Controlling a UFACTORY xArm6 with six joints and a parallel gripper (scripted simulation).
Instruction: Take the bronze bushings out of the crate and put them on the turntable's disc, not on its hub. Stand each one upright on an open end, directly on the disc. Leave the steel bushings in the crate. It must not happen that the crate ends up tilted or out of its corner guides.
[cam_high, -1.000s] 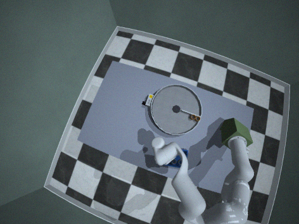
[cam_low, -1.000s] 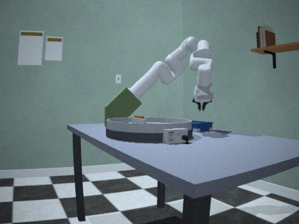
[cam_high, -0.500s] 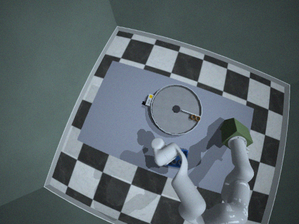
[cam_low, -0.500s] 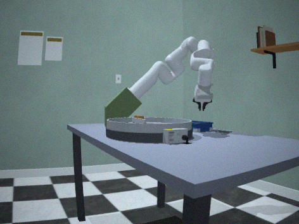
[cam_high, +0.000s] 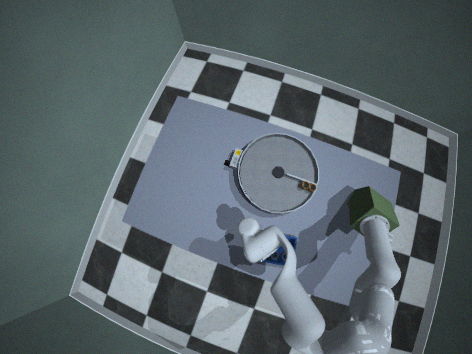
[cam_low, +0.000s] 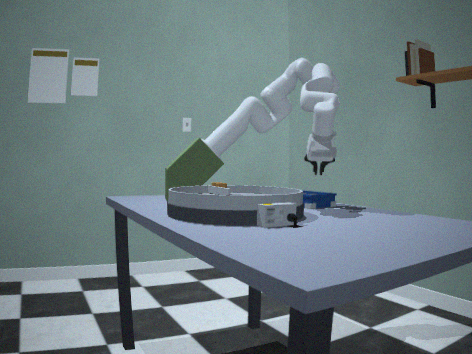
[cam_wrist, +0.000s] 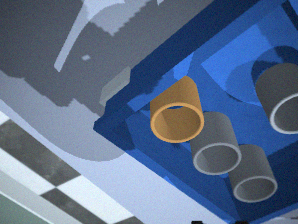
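Now: the blue crate 12 cm below my hand, 4 cm behind it and 3 cm to the right of it. The rest, counted from my hand: round turntable disc (38 cm to the right, 13 cm ahead, 9 cm below); then turntable (38 cm to the right, 15 cm ahead, 10 cm below).
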